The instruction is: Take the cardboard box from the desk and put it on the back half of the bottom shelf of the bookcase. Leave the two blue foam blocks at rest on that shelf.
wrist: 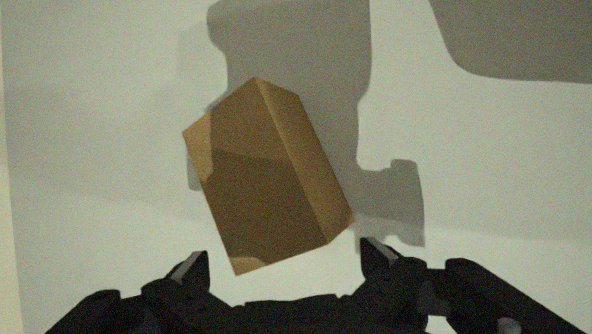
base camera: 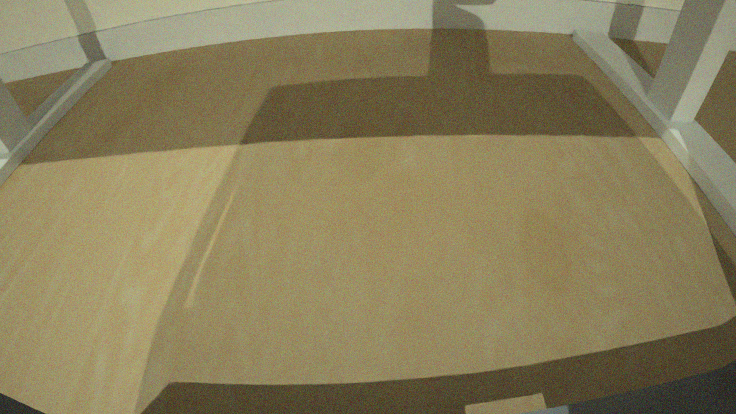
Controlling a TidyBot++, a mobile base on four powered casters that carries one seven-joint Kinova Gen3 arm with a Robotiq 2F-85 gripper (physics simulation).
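Frame: origin at the arm's base, x up, y right, z ahead, level; centimetres.
Seen in the pictures: gripper, fingertip midpoint: (wrist: 286, 261).
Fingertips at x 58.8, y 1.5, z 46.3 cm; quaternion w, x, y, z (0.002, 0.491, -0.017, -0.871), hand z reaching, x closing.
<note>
A point is followed by its place in that frame.
The cardboard box (wrist: 260, 185) @(z 46.5, x 60.4, y 6.0 cm) rests on the pale desk top (wrist: 475, 150) @(z 36.5, x 55.4, y 6.8 cm) in the wrist view, seen from above and turned at an angle to the fingers. My gripper (wrist: 286, 261) @(z 46.3, x 58.8, y 1.5 cm) is open, with one fingertip at the lower left of the box and the other at its lower right. It hangs above the desk, and the box is not held. The near corner of the box reaches into the span between the fingertips in the picture. The bookcase and the two blue foam blocks do not show in either view.
In the base camera view, a white desk leg (base camera: 687, 56) @(z 57.9, x -26.4, y 50.8 cm) rises at the right from a floor bar, and another floor bar (base camera: 56, 113) @(z 75.9, x -37.9, y -66.4 cm) runs at the left. A white baseboard (base camera: 308, 25) @(z 101.5, x -37.6, y -11.5 cm) lies behind the wooden floor (base camera: 386, 231) @(z 39.0, x -39.6, y 1.6 cm). Shadows of the arm fall across the desk top.
</note>
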